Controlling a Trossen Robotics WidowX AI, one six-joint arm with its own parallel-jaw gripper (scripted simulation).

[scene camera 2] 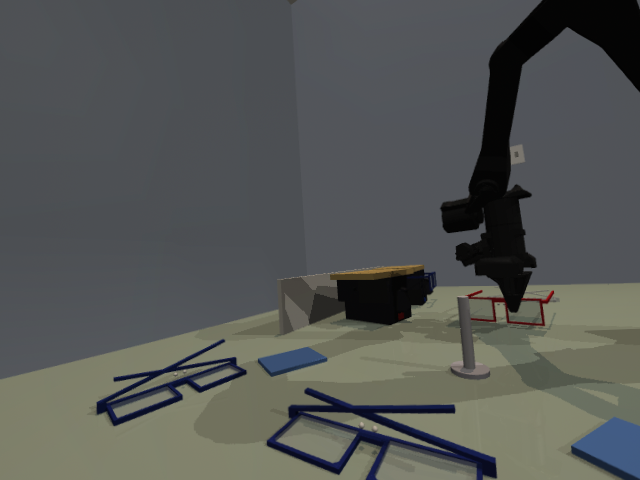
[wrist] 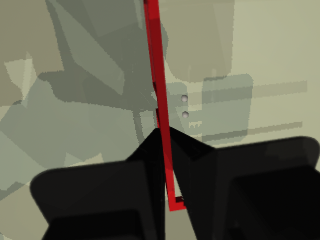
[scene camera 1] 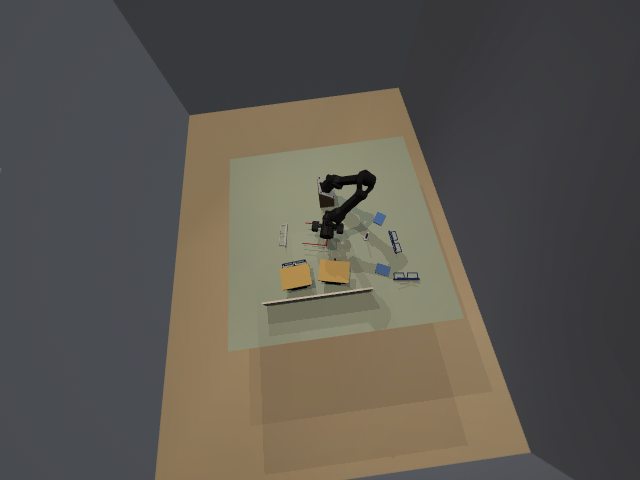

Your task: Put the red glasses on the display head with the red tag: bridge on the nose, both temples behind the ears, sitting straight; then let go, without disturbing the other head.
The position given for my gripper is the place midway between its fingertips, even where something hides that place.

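Note:
Blue pad (scene camera 2: pixel 281 363). Round base (scene camera 2: pixel 469 369). My gripper (scene camera 2: pixel 514 312), also (wrist: pixel 163 133).

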